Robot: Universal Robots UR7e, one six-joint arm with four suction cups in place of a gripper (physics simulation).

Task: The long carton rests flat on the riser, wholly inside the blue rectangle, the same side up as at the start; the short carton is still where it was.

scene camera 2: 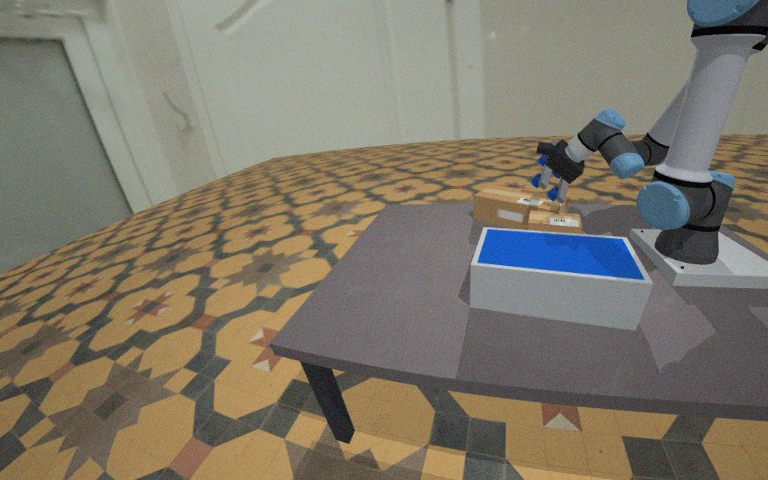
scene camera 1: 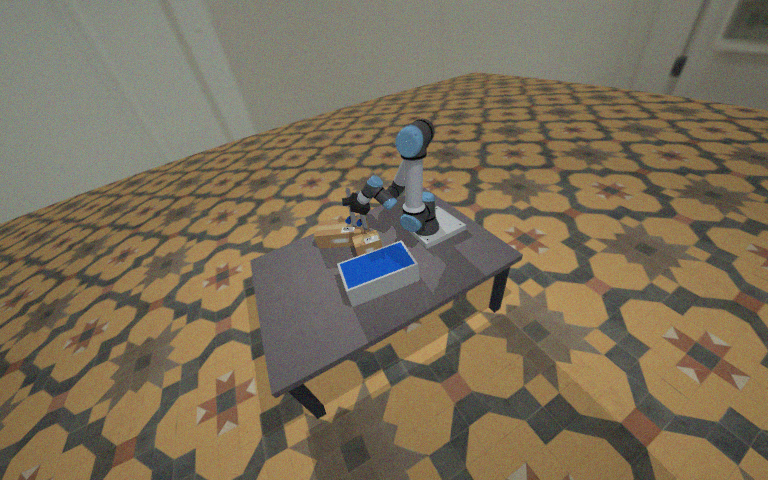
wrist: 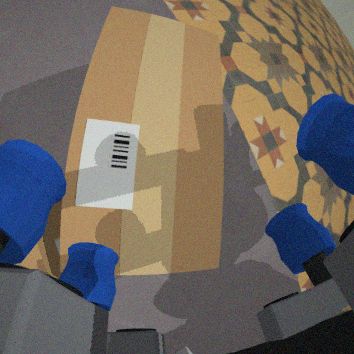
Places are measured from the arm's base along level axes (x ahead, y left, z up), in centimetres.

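Where they show: hand, its tool point: (wrist: pixel 190 207); arm's base, origin of its link: (scene camera 2: pixel 684 251) (scene camera 1: pixel 426 228).
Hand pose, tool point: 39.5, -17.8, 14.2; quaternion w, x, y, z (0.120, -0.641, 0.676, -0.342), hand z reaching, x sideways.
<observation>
Things, the pixels of their centre, and the offset from my tool point, as dx, dy, dz. Level surfaces: height alone.
- long carton, middle of its body: (wrist: pixel 149 131) (scene camera 2: pixel 519 208) (scene camera 1: pixel 342 232) +8.4, -2.2, -12.4
- short carton, middle of its body: (wrist: pixel 28 264) (scene camera 2: pixel 552 233) (scene camera 1: pixel 367 244) -2.7, +17.0, -12.4
- riser, middle of its body: (scene camera 2: pixel 551 272) (scene camera 1: pixel 378 272) -1.5, +40.9, -11.5
- blue rectangle, middle of its body: (scene camera 2: pixel 554 250) (scene camera 1: pixel 376 263) -1.5, +40.9, -5.5
- table, height of its surface: dz -17.5
The long carton (scene camera 1: pixel 326 238) (scene camera 2: pixel 491 211) (wrist: pixel 156 100) lies flat on the table behind the riser, with a barcode label and a pale tape strip on top. The short carton (scene camera 1: pixel 364 243) (scene camera 2: pixel 543 220) stands between it and the riser. The riser (scene camera 1: pixel 386 286) (scene camera 2: pixel 557 295) is a grey-white block whose top bears the blue rectangle (scene camera 1: pixel 373 268) (scene camera 2: pixel 555 253); no carton is on it. My gripper (scene camera 1: pixel 353 221) (scene camera 2: pixel 546 178) (wrist: pixel 187 210) is open, its four blue cups tilted above the long carton, apart from it. Much of the short carton is outside the wrist view.
The arm's white base plate (scene camera 1: pixel 453 224) (scene camera 2: pixel 741 264) stands on the table (scene camera 1: pixel 305 305) (scene camera 2: pixel 396 316), to the right of the riser. The long carton is near the table's far edge, with the tiled floor beyond it.
</observation>
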